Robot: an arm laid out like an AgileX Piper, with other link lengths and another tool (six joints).
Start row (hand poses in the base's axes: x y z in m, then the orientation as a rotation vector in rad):
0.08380 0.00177 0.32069 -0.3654 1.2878 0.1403
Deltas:
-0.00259 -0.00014 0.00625 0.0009 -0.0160 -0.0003
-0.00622 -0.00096 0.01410 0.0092 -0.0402 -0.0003
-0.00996 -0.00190 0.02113 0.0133 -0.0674 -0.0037
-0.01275 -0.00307 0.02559 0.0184 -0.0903 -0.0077
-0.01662 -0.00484 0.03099 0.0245 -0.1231 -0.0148
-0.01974 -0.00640 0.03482 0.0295 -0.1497 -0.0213
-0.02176 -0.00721 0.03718 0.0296 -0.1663 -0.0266
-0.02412 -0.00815 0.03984 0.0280 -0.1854 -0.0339
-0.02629 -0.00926 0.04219 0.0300 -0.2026 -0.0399
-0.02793 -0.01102 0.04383 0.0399 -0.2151 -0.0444
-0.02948 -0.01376 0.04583 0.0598 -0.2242 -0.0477
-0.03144 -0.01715 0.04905 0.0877 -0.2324 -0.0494
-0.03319 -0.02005 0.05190 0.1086 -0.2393 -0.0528
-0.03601 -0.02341 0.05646 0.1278 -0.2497 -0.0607
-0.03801 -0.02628 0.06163 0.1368 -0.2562 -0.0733
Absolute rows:
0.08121 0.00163 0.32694 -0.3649 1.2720 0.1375
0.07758 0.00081 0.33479 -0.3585 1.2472 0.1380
0.07384 -0.00013 0.34182 -0.3536 1.2204 0.1323
0.07105 -0.00130 0.34628 -0.3473 1.1980 0.1277
0.06718 -0.00307 0.35168 -0.3384 1.1661 0.1192
0.06406 -0.00463 0.35551 -0.3307 1.1404 0.1117
0.06204 -0.00544 0.35787 -0.3276 1.1248 0.1041
0.05968 -0.00638 0.36053 -0.3247 1.1073 0.0934
0.05751 -0.00749 0.36288 -0.3196 1.0911 0.0863
0.05587 -0.00925 0.36452 -0.3087 1.0784 0.0864
0.05432 -0.01199 0.36652 -0.2902 1.0677 0.0943
0.05236 -0.01538 0.36974 -0.2661 1.0566 0.1087
0.05061 -0.01828 0.37259 -0.2467 1.0478 0.1175
0.04779 -0.02164 0.37715 -0.2260 1.0364 0.1208
0.04579 -0.02451 0.38232 -0.2108 1.0308 0.1148

